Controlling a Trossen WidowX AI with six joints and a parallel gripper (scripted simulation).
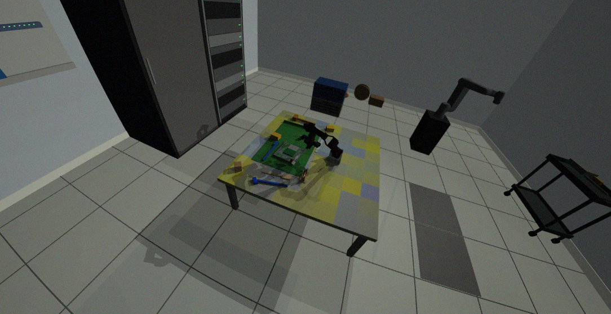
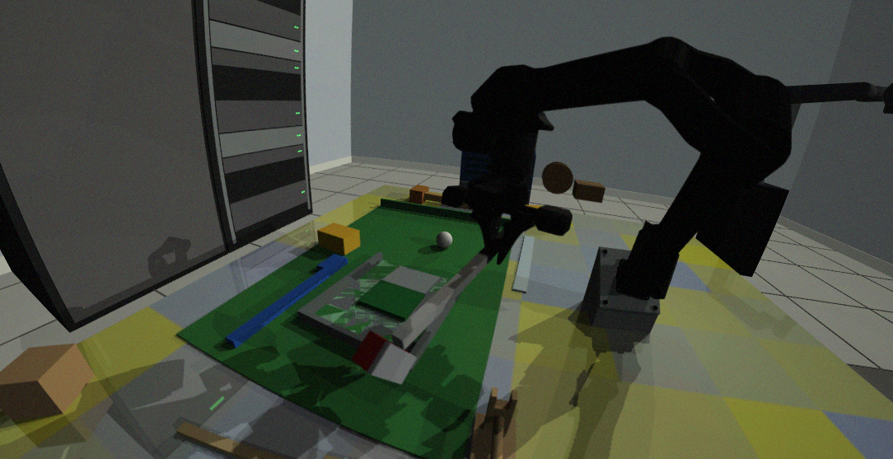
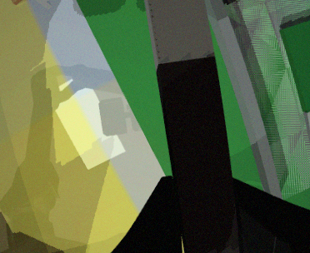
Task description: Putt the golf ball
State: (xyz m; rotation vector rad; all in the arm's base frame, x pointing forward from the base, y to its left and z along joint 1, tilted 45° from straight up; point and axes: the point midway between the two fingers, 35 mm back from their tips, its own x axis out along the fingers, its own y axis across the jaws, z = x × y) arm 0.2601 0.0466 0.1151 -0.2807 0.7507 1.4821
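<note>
My gripper tip is now 110 mm to the right of the red putter, 30 mm short of it and 10 mm below it. Round my gripper tip: tan block: 480 mm ahead, 410 mm to the left, 100 mm below; then white golf ball: 260 mm to the right, 170 mm ahead, 110 mm below.
</note>
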